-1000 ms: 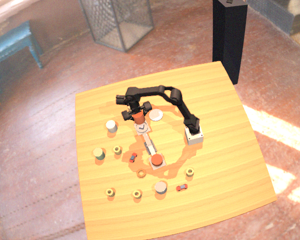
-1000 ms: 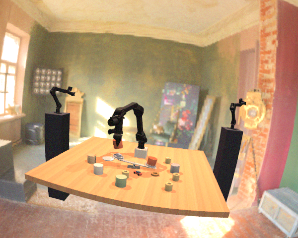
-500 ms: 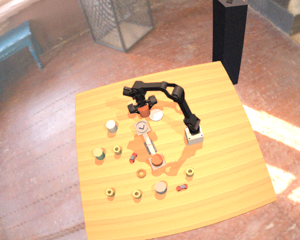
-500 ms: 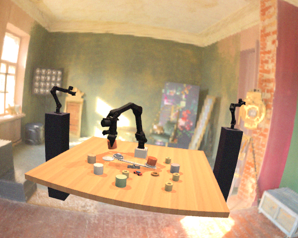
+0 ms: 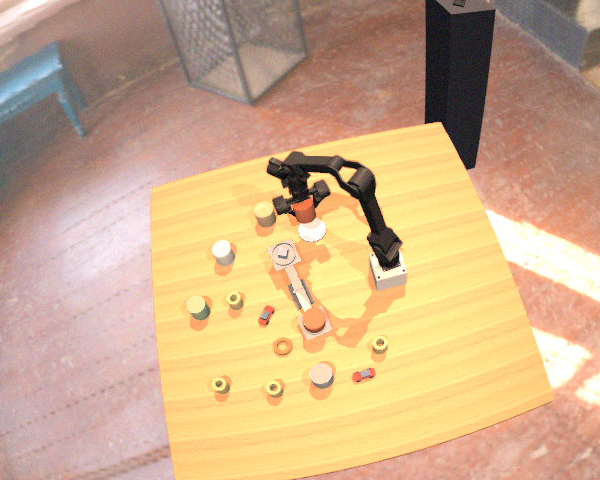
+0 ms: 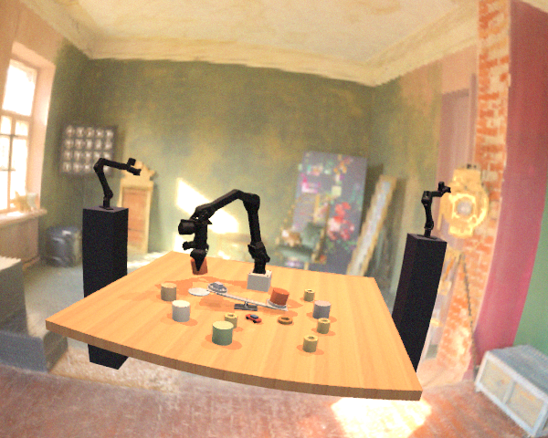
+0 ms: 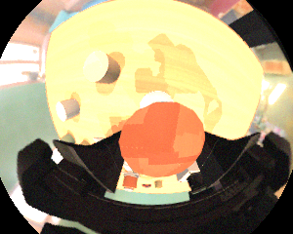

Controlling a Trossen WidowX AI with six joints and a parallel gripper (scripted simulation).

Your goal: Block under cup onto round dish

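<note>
My gripper tip is now 110 mm short of the grey block, 110 mm to the right of it and 30 mm above it. From my gripper tip the other things lie so: round dish (10 mm behind, 120 mm below); balance beam (100 mm ahead, 230 mm to the left, 80 mm below); beige cup (150 mm ahead, 110 mm to the right, 80 mm below).
</note>
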